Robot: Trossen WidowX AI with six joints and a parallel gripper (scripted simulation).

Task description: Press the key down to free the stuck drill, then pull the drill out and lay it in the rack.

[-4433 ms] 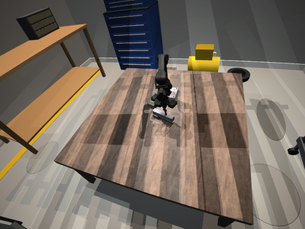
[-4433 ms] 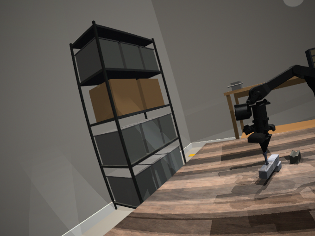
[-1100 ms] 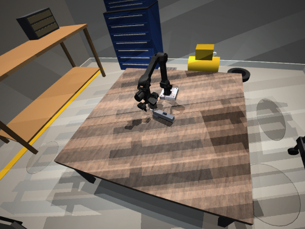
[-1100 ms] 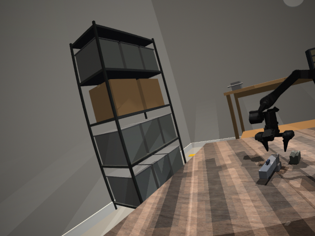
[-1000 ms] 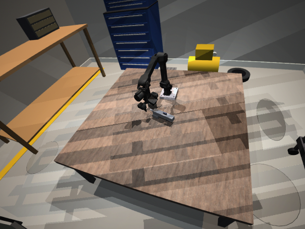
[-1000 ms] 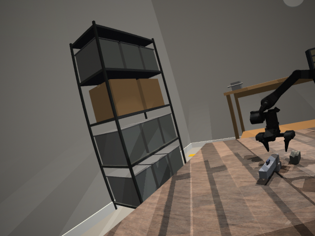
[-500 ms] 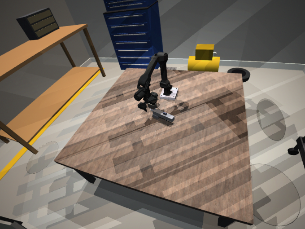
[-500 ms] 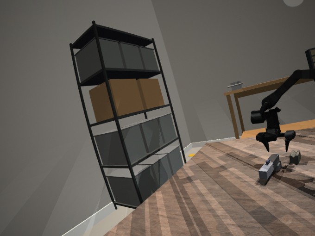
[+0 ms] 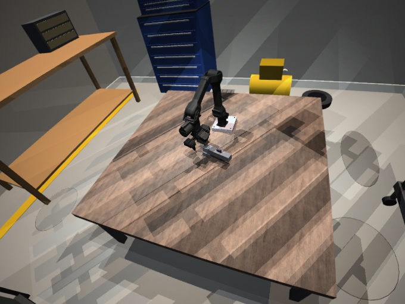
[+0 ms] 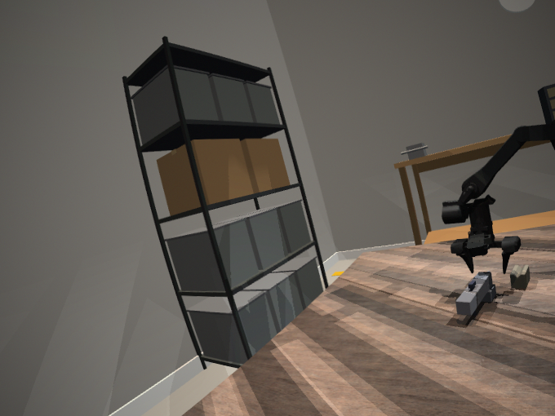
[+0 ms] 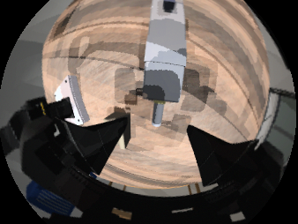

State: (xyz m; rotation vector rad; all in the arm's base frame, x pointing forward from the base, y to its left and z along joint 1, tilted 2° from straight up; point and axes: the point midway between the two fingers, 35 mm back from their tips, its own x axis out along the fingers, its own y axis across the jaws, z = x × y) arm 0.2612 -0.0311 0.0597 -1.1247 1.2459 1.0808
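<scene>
Right now my gripper tip is 1 cm short of the drill and 6 cm to the right of it. Also, from my gripper tip: small rack 8 cm behind, 3 cm to the right, 3 cm below; then grey housing block 1 cm ahead, 12 cm to the left, 1 cm below; then dark key 2 cm ahead, 15 cm to the left.
</scene>
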